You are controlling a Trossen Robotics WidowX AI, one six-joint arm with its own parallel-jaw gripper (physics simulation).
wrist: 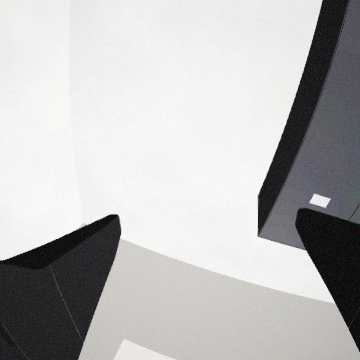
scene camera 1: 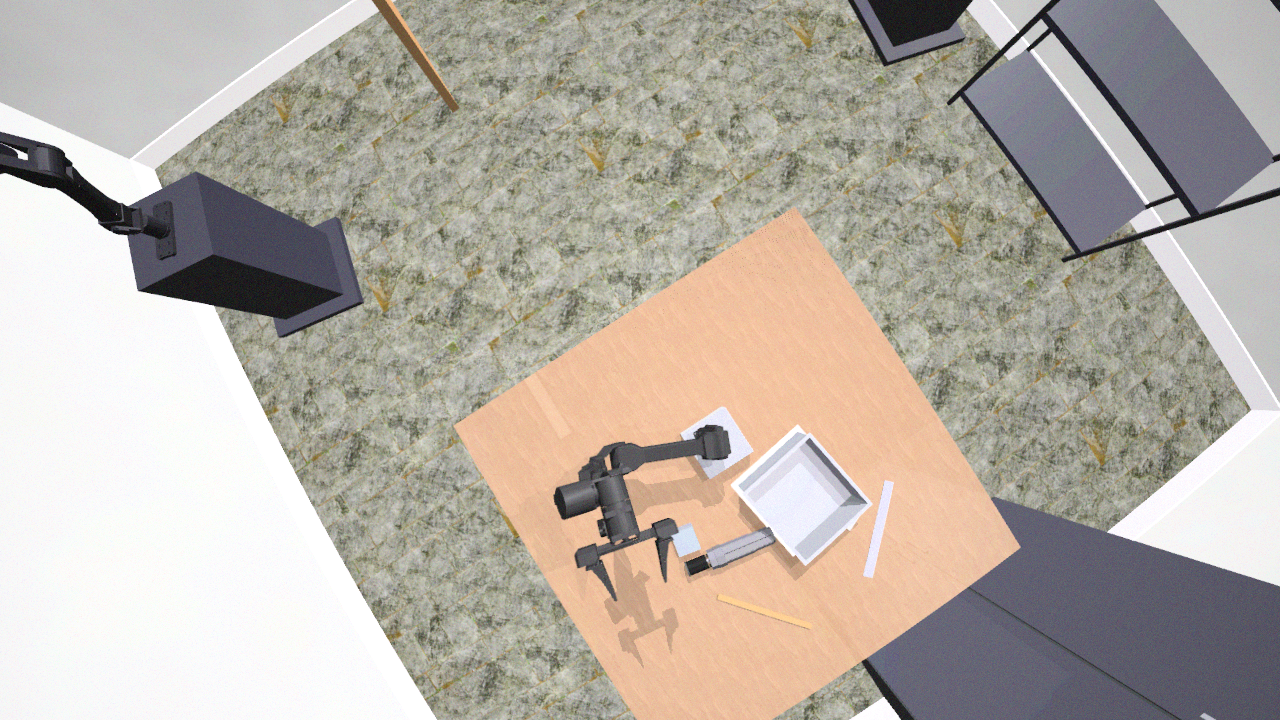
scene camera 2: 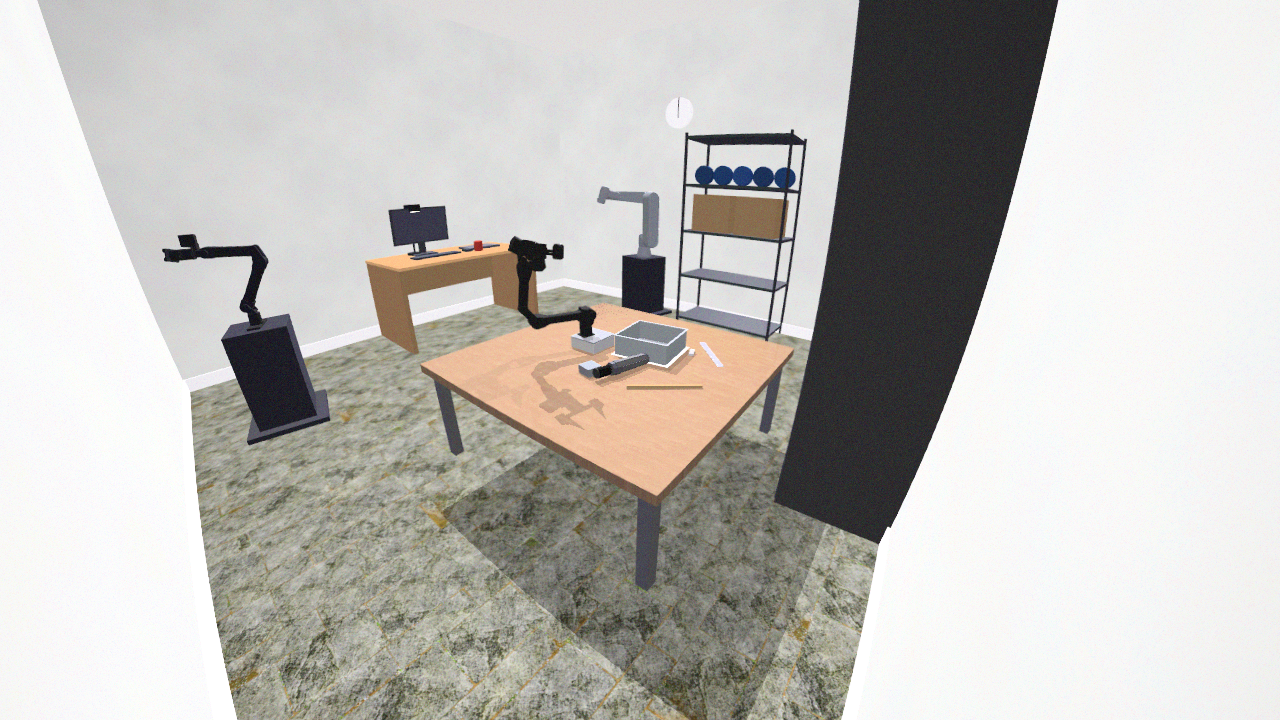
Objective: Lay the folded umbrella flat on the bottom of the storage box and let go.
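Seen in the pictures: gripper, fingertip midpoint: [wrist: 209,221] [scene camera 1: 641,591] [scene camera 2: 551,246]; arm's base, origin of the base link: [scene camera 1: 707,438] [scene camera 2: 586,334].
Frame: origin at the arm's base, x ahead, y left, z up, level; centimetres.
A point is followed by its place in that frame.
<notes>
The folded umbrella [scene camera 1: 741,548] {x 33.4, y -2.2, z -0.3 cm} [scene camera 2: 628,364] {x 36.6, y -4.2, z -1.9 cm}, grey with a black handle, lies on the table outside the storage box. Its grey end is close beside the box's near-left wall; whether they touch cannot be told. The white-grey storage box [scene camera 1: 838,533] {x 37.7, y 24.6, z 4.0 cm} [scene camera 2: 637,347] {x 28.7, y 8.0, z 0.2 cm} stands open at the top, and its bare bottom shows in scene camera 1. My gripper [scene camera 1: 639,590] {x 13.1, y -24.3, z 45.8 cm} [wrist: 209,221] {x 13.1, y -24.3, z 45.8 cm} is open and empty, raised high above the table. In scene camera 1 its fingers appear left of the umbrella's handle. The umbrella and box do not show in the wrist view.
A pale blue block [scene camera 1: 686,540] {x 26.2, y -16.4, z -2.0 cm} [scene camera 2: 588,368] {x 28.9, y -19.2, z -2.1 cm} lies beside the umbrella's handle. A yellow-orange strip [scene camera 1: 763,611] {x 55.7, y -2.6, z -4.5 cm} [scene camera 2: 664,386] {x 56.3, y -2.6, z -4.8 cm} and a white strip [scene camera 1: 878,528] {x 45.9, y 39.7, z -5.5 cm} [scene camera 2: 711,354] {x 47.2, y 39.1, z -5.5 cm} lie on the table [scene camera 1: 787,295] {x -31.2, y 40.5, z -5.6 cm} [scene camera 2: 537,411] {x 40.1, y -49.3, z -5.7 cm}. A dark cabinet [scene camera 2: 913,268] stands beyond the table.
</notes>
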